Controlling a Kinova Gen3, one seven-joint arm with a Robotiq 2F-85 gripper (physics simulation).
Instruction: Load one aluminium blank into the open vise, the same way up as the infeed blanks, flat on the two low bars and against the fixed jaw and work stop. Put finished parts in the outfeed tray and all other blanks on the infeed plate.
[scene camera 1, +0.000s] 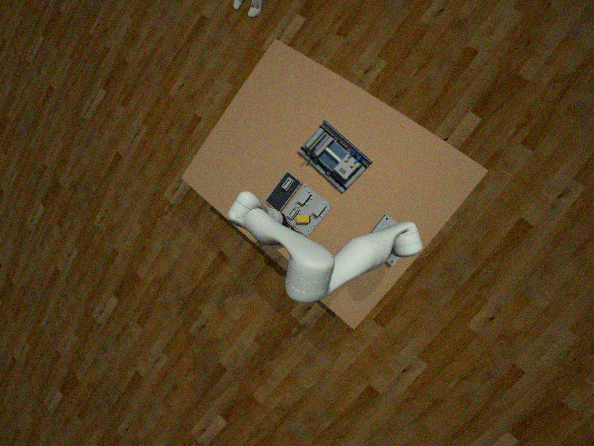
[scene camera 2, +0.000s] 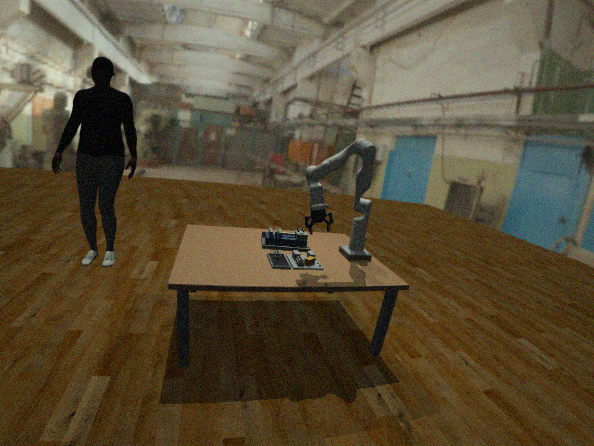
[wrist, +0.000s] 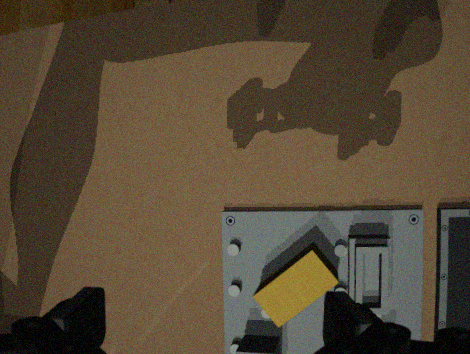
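Where they show: gripper, between the fingertips: (scene camera 1: 291, 227) (scene camera 2: 319, 232) (wrist: 214, 315); arm's base, origin of its link: (scene camera 2: 355, 248).
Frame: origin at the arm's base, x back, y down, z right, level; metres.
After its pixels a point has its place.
My gripper (scene camera 2: 320, 230) @[x -0.381, y -0.161, z -0.169 m] (wrist: 214, 315) @[x -0.381, y -0.161, z -0.169 m] is open and empty, high above the table; in the wrist view its right fingertip overlaps the infeed plate (wrist: 280, 225) @[x -0.387, y 0.032, z -0.178 m]. A yellow block (scene camera 1: 303, 219) @[x -0.389, y -0.003, z -0.131 m] (scene camera 2: 310, 260) @[x -0.403, y 0.002, z -0.154 m] (wrist: 296, 288) @[x -0.395, y -0.003, z -0.132 m] sits turned askew among the plate's white pegs. A grey blank with a slotted top (wrist: 371, 251) @[x -0.455, y -0.002, z -0.151 m] stands right of it, square to the plate. Other blanks on the plate show small in scene camera 1. The dark outfeed tray (scene camera 1: 276, 198) @[x -0.569, y 0.034, z -0.110 m] (wrist: 459, 270) @[x -0.528, y 0.035, z -0.115 m] lies beside the plate, with a small light-edged part (scene camera 1: 287, 184) @[x -0.545, y 0.014, z -0.024 m] at one end. The vise (scene camera 1: 335, 156) @[x -0.390, y -0.045, z 0.183 m] (scene camera 2: 285, 240) @[x -0.438, y -0.011, z 0.137 m] is too small to read inside.
The vise unit stands behind the plate and tray in scene camera 2. The robot's base (scene camera 2: 355, 254) @[x -0.056, y 0.004, z -0.086 m] is at the table's right. The arm (scene camera 1: 310, 270) @[x -0.181, y -0.682, z -0.145 m] covers part of the table (scene camera 1: 260, 100) @[x -0.905, y 0.041, z 0.294 m]. A person (scene camera 2: 102, 125) stands on the floor beyond the table.
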